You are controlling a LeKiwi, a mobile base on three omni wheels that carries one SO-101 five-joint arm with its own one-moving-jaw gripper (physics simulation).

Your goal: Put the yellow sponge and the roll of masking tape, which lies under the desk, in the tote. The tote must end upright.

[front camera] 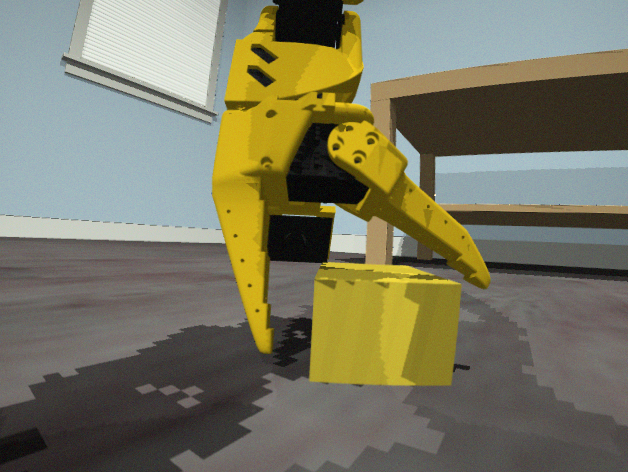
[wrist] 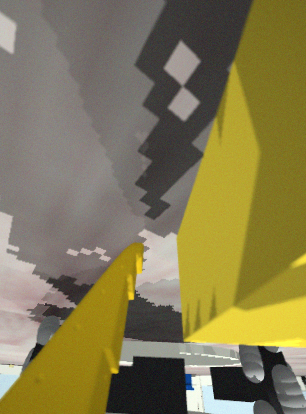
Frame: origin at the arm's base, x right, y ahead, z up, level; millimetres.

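Seen in the pictures: end effector, tool point: (front camera: 272,341) (wrist: 142,254).
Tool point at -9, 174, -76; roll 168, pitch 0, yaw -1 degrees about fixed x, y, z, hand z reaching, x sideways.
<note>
Offsets run from my tool point to a thing's top centre, as dx, dy, dz. "pt": to the spot under its first point.
The yellow sponge @(+47, +35, +27) (front camera: 375,329) (wrist: 220,225) stands as a block on the floor in front of the base. My gripper (front camera: 373,317) is open and empty, low over the sponge. In the front view the fixed jaw is left of the sponge with a gap, its tip near the floor, and the moving jaw reaches over to the sponge's upper right. In the wrist view the notched fixed jaw (wrist: 95,320) is at the lower left, apart from the sponge, and the moving jaw is out of the picture. The tape roll and the tote do not show.
The wooden desk @(pt +187, +592, +51) (front camera: 380,238) stands behind at the right, with a low shelf board (front camera: 533,208) under its top. A wall with a window (front camera: 147,45) is behind at the left. In the wrist view, base wheels (wrist: 251,362) show at the bottom.
</note>
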